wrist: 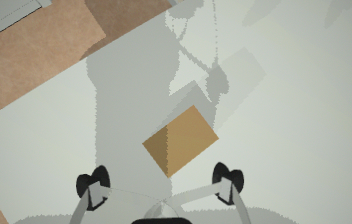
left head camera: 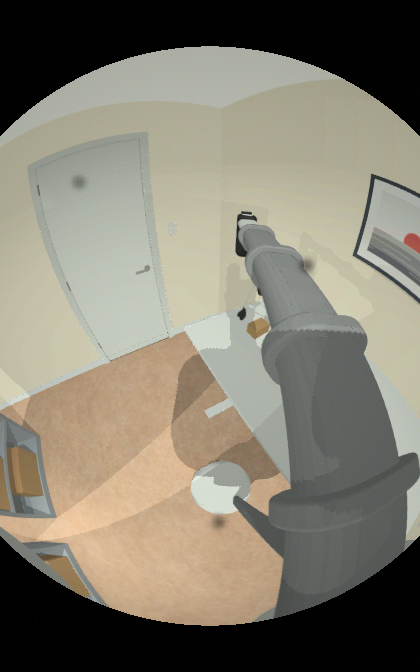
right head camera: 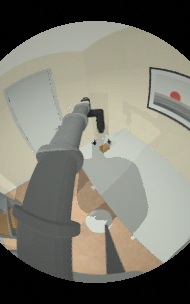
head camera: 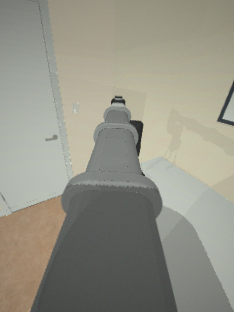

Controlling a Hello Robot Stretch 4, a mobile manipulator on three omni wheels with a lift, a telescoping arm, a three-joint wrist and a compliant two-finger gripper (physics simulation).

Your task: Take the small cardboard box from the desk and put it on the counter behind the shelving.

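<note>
The small brown cardboard box lies on the white desk near its far end by the wall. In the wrist view it is turned at an angle, beyond the fingertips and a little right of midway between them. My gripper is open and empty above the desk, with its black fingertips spread wide. In the left head view one fingertip shows beside the box and the arm hides the rest. In the head view the arm hides the box. The counter cannot be made out.
Grey shelving with brown boxes stands at the left. A round white stool stands beside the desk. A closed door is at the far left. A framed picture hangs on the right wall.
</note>
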